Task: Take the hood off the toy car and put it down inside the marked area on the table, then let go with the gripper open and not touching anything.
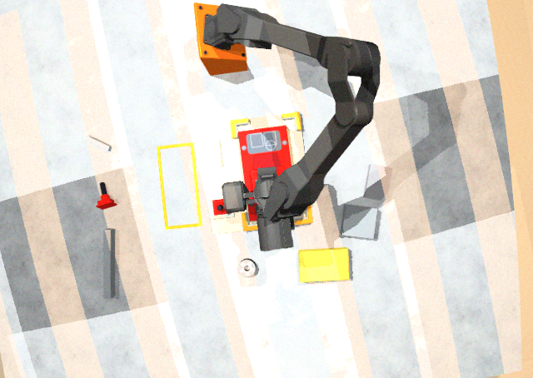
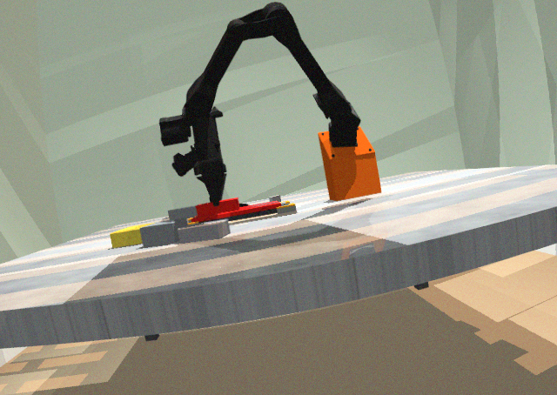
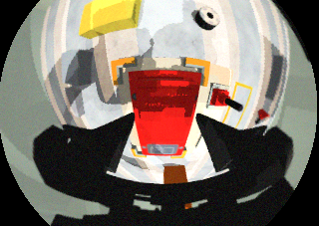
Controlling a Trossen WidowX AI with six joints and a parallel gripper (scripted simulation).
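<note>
My gripper tip is right at the hood.
</note>
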